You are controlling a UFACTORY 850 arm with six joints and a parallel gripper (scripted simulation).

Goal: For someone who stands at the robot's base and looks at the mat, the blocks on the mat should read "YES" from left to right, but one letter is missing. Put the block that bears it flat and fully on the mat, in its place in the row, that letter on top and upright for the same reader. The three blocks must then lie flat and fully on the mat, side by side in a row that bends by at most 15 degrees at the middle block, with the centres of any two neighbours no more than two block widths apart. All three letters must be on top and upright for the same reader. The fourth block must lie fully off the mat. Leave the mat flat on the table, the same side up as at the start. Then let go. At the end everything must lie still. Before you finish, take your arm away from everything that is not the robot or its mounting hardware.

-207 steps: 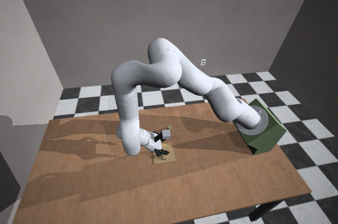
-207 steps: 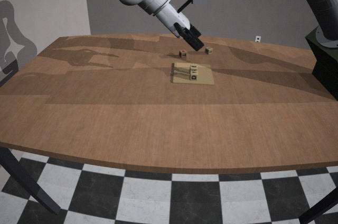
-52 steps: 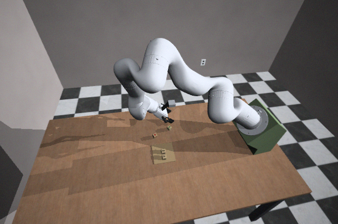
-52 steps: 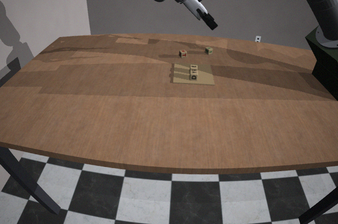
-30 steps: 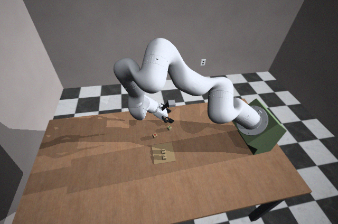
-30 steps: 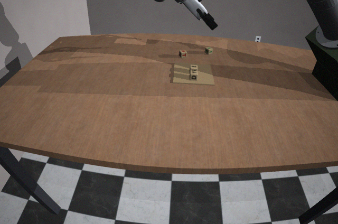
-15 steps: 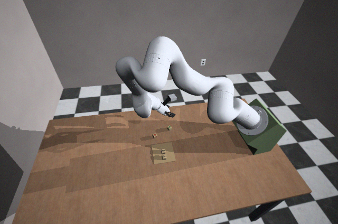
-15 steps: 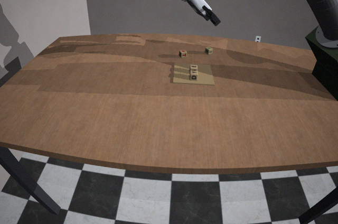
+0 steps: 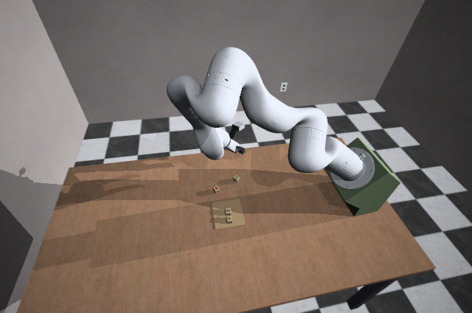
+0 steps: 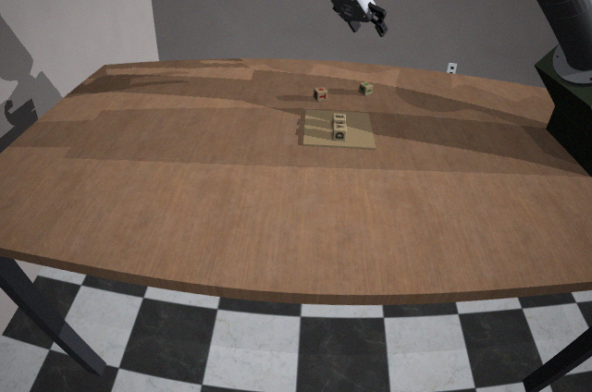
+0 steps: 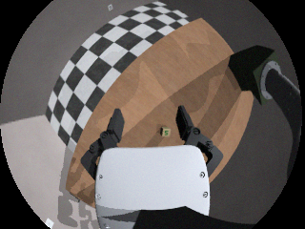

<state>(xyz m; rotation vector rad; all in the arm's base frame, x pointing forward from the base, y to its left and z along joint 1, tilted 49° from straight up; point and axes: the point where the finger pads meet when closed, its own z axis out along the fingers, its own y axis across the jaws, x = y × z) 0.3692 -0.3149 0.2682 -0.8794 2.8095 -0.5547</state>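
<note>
My hand is 140 mm above the green-lettered block, 90 mm to the right of it and 10 mm short of it. The rest, counted from my hand: tan mat (280 mm to the left, 150 mm below, 100 mm ahead); red-lettered block (140 mm to the left, 140 mm below, 130 mm ahead).
</note>
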